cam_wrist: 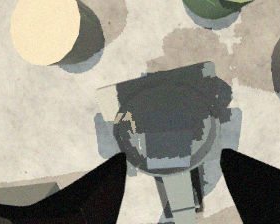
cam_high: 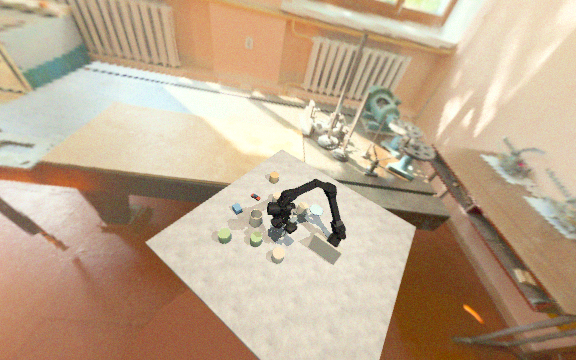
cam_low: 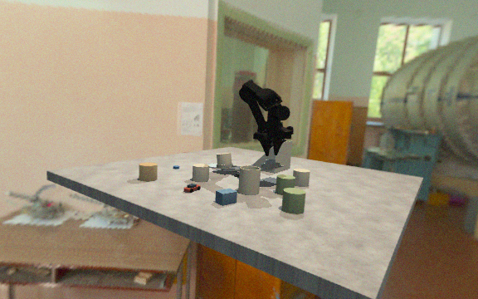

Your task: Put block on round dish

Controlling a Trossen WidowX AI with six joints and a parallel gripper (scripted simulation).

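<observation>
My gripper tip is 380 mm to the left of the pale blue round dish, 120 mm above it and 40 mm past it. Also, from my gripper tip: balance (130 mm to the right, 80 mm below, 10 mm ahead); then small red piece (340 mm ahead, 120 mm to the right, 110 mm below); then blue block (340 mm ahead, 100 mm below, 50 mm to the left).
</observation>
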